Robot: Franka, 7 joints.
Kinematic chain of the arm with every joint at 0, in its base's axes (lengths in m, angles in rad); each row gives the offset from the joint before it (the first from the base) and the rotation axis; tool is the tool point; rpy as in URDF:
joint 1: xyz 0 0 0.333 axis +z
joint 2: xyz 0 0 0 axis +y
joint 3: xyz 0 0 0.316 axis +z
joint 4: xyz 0.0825 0 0 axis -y
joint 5: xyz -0.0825 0 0.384 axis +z
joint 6: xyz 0 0 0 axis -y
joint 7: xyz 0.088 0 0 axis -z
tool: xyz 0 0 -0.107 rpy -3.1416 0 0
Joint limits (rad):
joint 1: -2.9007..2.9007
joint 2: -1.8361..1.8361
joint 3: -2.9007..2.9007
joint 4: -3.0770..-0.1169
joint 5: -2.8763..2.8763
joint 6: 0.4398..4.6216
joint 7: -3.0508..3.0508
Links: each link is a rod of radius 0.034 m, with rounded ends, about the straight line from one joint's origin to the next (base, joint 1, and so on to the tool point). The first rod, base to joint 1, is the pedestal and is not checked.
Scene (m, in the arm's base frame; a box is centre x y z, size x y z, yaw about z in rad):
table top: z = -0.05
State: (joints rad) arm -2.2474 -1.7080 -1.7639 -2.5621 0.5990 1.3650 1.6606
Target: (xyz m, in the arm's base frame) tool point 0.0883 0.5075 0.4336
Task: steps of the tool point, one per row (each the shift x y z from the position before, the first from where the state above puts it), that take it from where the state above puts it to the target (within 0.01 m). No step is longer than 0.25 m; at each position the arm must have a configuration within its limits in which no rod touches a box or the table.
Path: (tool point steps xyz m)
1: 0.0487 0.1635 0.0252
2: 0.1333 0.1334 0.0303
3: 0.1979 0.0632 0.0277

